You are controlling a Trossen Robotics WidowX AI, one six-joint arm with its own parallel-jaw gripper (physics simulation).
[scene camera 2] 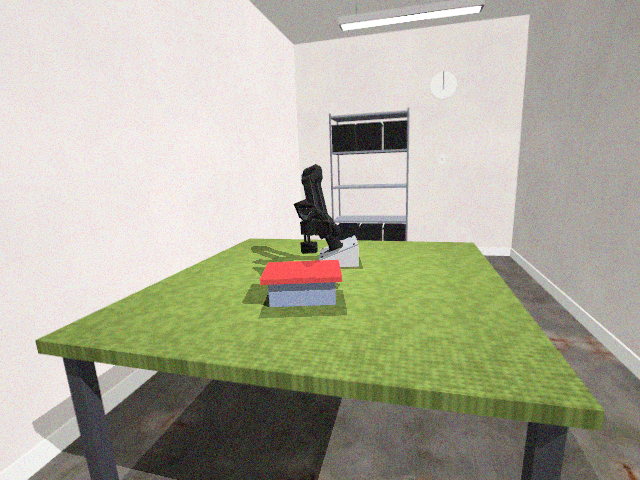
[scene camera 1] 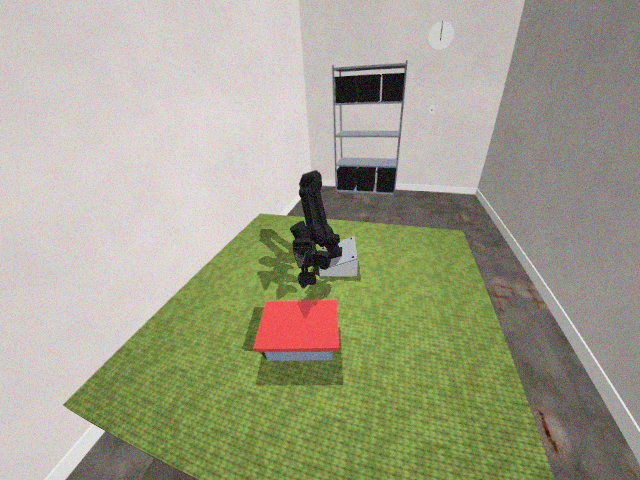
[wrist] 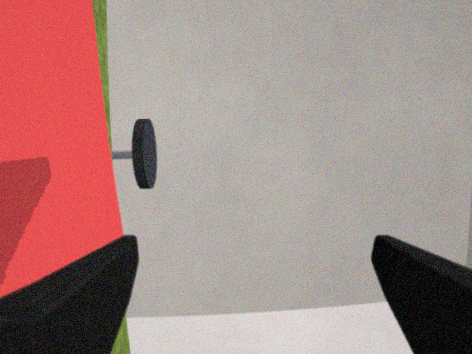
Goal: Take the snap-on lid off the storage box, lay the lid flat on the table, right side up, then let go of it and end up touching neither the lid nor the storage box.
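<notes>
The red lid (scene camera 1: 299, 325) (scene camera 2: 302, 272) (wrist: 55, 100) sits level on top of the blue-grey storage box (scene camera 1: 299, 355) (scene camera 2: 302, 296), overhanging its walls. The box stands on the green table and is hidden in the wrist view. My gripper (scene camera 1: 303, 258) (scene camera 2: 306, 228) (wrist: 257, 248) is open and empty, with its fingers one above the other. It is in the air behind the box, towards the arm's base, higher than the lid and apart from it. In the wrist view the lid shows at the left, with a dark shadow on it.
The arm's grey base (scene camera 1: 338, 268) (scene camera 2: 348, 254) stands on the green table (scene camera 1: 413, 335) (scene camera 2: 413, 330) behind the box, slightly right. A shelf unit (scene camera 1: 368, 134) (scene camera 2: 369, 186) stands at the far wall. In the wrist view a dark round disc (wrist: 145, 154) on a grey stem shows beyond the table.
</notes>
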